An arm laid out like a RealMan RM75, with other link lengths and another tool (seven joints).
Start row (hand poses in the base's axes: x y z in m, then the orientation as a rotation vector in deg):
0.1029, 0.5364, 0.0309, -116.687, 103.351, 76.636
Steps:
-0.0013, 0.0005, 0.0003, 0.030, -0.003, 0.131
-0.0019, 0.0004, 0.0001, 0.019, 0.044, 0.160
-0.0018, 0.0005, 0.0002, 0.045, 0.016, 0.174
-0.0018, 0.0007, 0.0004, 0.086, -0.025, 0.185
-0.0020, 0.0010, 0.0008, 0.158, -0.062, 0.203
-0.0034, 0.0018, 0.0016, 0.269, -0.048, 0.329
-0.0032, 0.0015, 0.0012, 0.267, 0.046, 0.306
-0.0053, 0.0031, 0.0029, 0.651, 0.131, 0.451
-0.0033, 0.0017, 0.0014, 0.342, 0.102, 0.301
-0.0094, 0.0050, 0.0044, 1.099, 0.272, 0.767
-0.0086, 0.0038, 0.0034, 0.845, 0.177, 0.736
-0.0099, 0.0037, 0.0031, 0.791, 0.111, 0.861
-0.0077, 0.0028, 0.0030, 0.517, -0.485, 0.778
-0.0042, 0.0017, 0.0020, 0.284, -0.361, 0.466
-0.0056, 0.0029, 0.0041, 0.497, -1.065, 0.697
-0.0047, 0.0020, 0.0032, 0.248, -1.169, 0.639
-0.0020, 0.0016, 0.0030, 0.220, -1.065, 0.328
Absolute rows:
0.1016, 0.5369, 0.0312, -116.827, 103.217, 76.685
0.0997, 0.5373, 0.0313, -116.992, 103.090, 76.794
0.0979, 0.5378, 0.0315, -117.169, 102.914, 76.888
0.0961, 0.5385, 0.0319, -117.350, 102.670, 76.958
0.0941, 0.5395, 0.0327, -117.527, 102.322, 77.031
0.0907, 0.5413, 0.0343, -117.790, 101.765, 77.222
0.0875, 0.5428, 0.0355, -117.997, 101.264, 77.524
0.0822, 0.5459, 0.0384, -118.148, 100.281, 78.202
0.0789, 0.5476, 0.0398, -118.288, 99.725, 78.616
0.0695, 0.5526, 0.0442, -118.514, 98.069, 79.810
0.0609, 0.5564, 0.0476, -118.853, 96.660, 80.719
0.0510, 0.5601, 0.0507, -119.374, 95.175, 81.541
0.0433, 0.5629, 0.0537, -120.151, 93.822, 81.423
0.0391, 0.5646, 0.0557, -120.650, 93.011, 81.246
0.0335, 0.5675, 0.0598, -121.538, 91.532, 80.341
0.0288, 0.5695, 0.0630, -122.516, 90.318, 79.155
0.0268, 0.5711, 0.0660, -123.119, 89.431, 77.993

